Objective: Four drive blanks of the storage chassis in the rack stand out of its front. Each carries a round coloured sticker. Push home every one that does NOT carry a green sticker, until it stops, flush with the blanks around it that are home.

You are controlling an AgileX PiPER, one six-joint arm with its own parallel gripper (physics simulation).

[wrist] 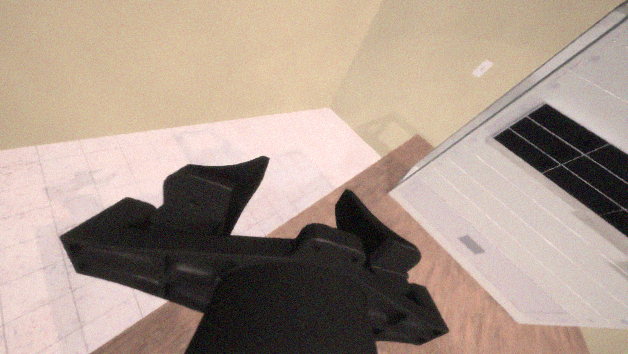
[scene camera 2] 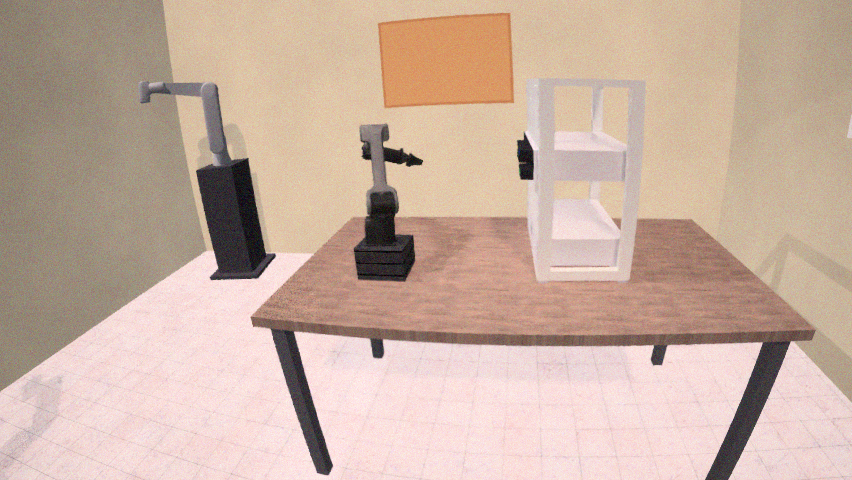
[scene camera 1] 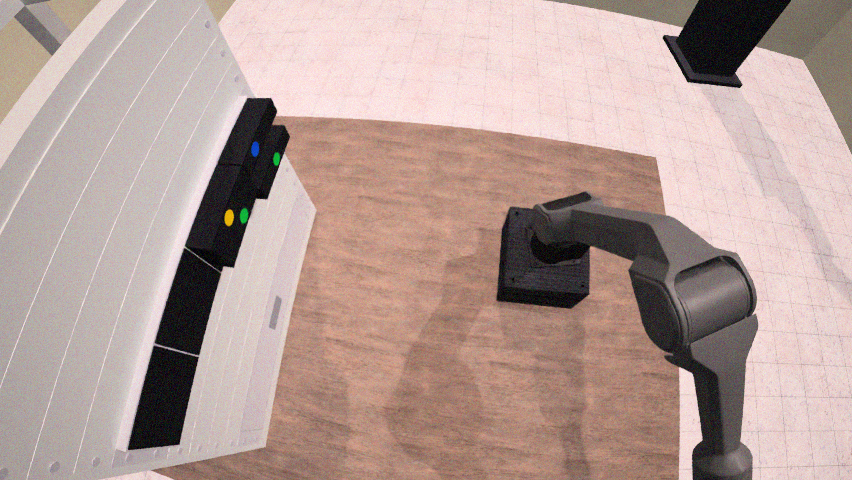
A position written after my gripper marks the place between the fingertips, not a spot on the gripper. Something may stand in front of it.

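My gripper (wrist: 305,183). White rack (scene camera 1: 130,349), (wrist: 521,197), (scene camera 2: 563,232).
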